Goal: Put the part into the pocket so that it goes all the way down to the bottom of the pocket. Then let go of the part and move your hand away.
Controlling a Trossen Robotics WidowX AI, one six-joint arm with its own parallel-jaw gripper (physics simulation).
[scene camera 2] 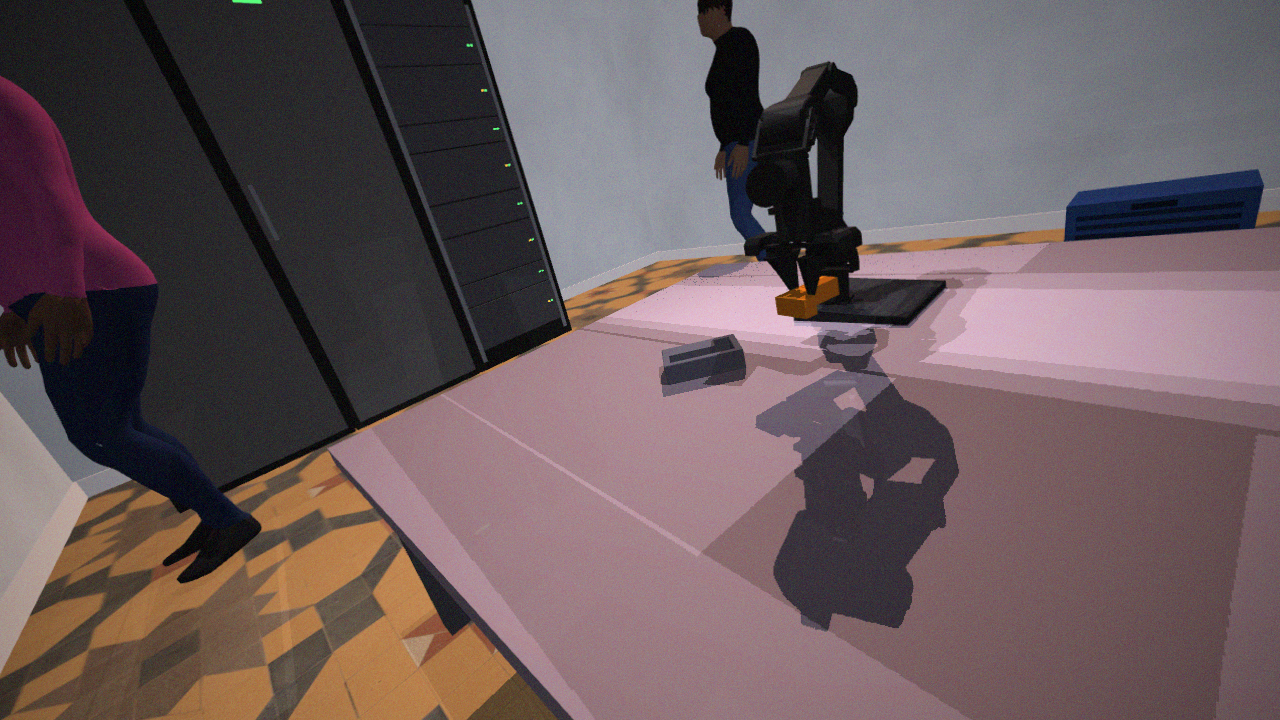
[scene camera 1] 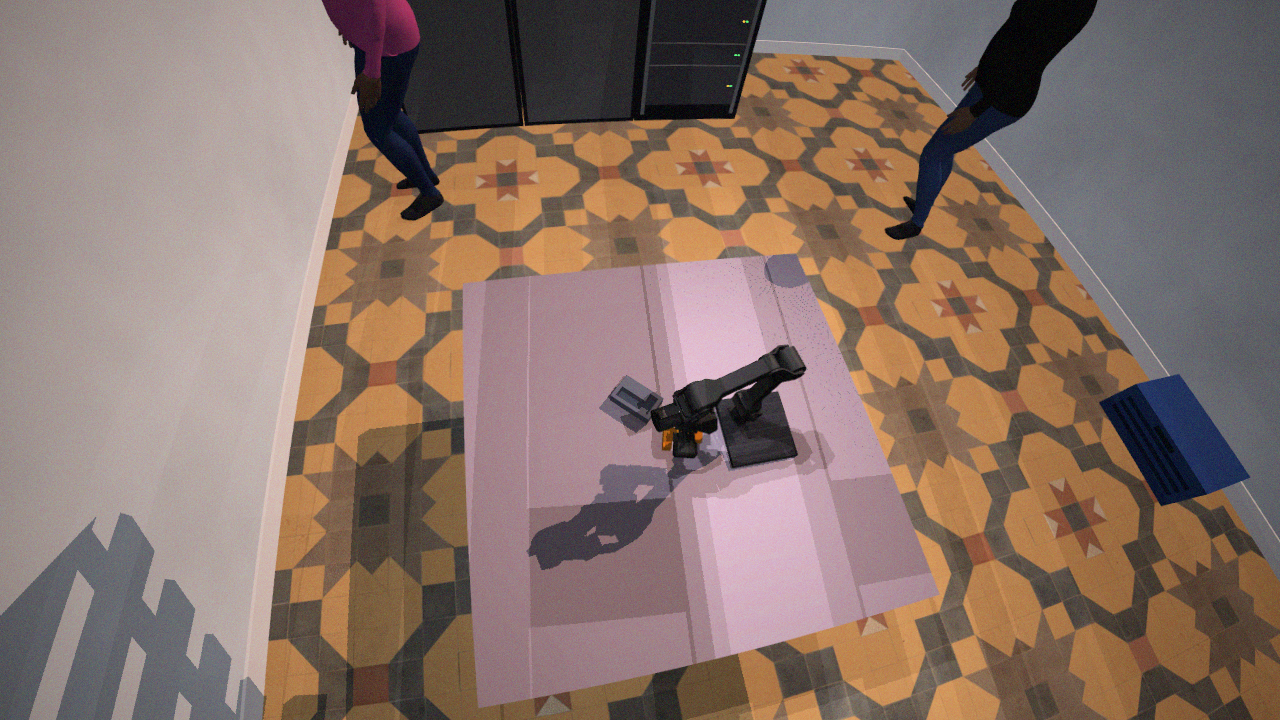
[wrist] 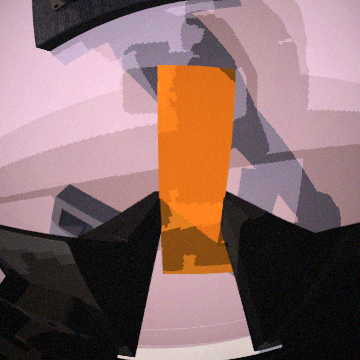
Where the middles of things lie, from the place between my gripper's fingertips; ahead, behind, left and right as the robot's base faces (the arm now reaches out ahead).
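Scene:
My gripper is 10 mm to the right of the orange L-shaped block (scene camera 2: 796, 303) now, and there's a grey pocket block (wrist: 74, 212) that's 180 mm to the right of my hand, 50 mm ahead of it and 90 mm below it.

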